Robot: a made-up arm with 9 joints.
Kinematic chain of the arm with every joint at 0, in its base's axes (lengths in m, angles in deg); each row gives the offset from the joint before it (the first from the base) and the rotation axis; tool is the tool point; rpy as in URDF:
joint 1: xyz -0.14 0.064 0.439 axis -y
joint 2: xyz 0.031 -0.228 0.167 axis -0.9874 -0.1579 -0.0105
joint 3: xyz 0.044 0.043 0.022 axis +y
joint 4: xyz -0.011 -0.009 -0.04 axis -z
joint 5: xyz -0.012 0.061 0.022 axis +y
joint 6: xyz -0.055 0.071 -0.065 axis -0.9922 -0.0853 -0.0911
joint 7: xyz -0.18 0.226 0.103 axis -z
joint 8: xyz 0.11 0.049 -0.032 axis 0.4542 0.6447 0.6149
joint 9: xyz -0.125 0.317 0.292 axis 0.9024 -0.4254 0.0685
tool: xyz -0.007 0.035 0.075 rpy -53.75 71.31 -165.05
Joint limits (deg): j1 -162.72..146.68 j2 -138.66..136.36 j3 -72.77..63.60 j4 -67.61..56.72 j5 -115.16..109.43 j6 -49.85..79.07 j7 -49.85..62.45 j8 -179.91..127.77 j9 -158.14..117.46
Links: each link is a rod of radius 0.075 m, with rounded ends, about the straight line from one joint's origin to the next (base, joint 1, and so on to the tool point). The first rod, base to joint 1, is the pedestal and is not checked.
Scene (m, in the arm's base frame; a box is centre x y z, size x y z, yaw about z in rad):
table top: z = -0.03
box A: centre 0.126 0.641 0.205 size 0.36 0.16 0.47 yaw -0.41
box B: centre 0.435 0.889 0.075 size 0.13 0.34 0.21 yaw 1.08
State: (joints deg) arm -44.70 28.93 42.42 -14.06 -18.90 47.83 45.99 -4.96 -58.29
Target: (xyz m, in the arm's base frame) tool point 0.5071 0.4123 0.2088
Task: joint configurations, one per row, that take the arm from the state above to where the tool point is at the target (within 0.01 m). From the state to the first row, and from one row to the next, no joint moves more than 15 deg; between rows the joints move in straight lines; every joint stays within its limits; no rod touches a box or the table.
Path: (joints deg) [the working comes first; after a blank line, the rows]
Joints at the target: -86.96 -5.64 63.60 -18.60 -17.04 2.94 48.87 13.27 -51.03
Straight joint move there: touches box A.

1: -50.87 23.96 49.48 -23.19 -21.42 48.64 34.70 -16.15 -46.46
2: -57.03 19.00 56.54 -32.31 -23.95 49.44 23.40 -27.34 -34.64
3: -63.20 14.03 63.60 -41.44 -26.47 50.25 12.11 -38.53 -22.81
4: -69.14 9.11 63.60 -35.73 -24.12 38.42 21.30 -25.58 -29.87
5: -75.08 4.19 63.60 -30.02 -21.76 26.59 30.49 -12.63 -36.92
6: -81.02 -0.73 63.60 -24.31 -19.40 14.76 39.68 0.32 -43.98
7: -86.96 -5.64 63.60 -18.60 -17.04 2.94 48.87 13.27 -51.03

